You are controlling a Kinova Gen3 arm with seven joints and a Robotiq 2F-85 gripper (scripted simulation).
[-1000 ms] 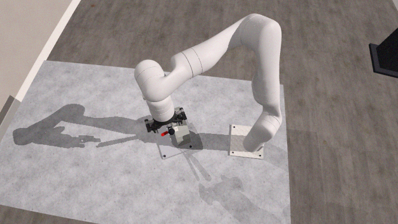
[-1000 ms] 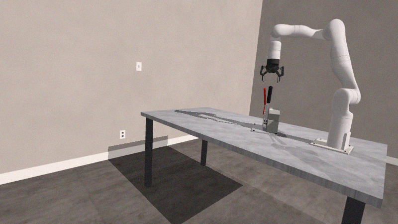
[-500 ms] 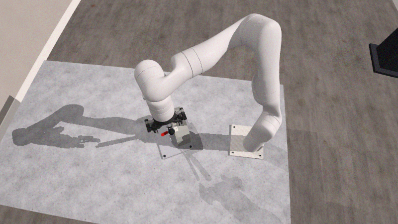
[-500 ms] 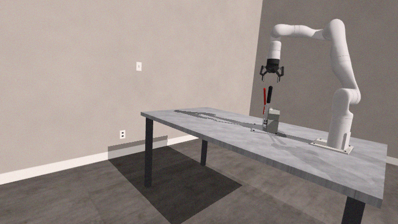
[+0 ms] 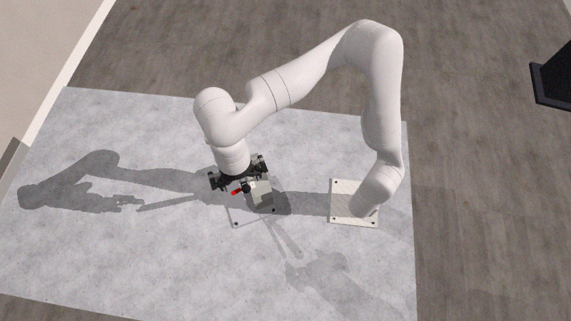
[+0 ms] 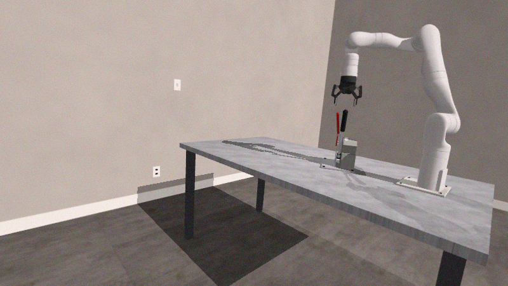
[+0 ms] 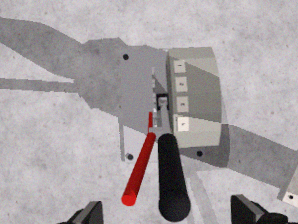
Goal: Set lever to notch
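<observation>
Right now the red bar is 40 mm ahead of my hand, 30 mm to the right of it and 160 mm below it.
</observation>
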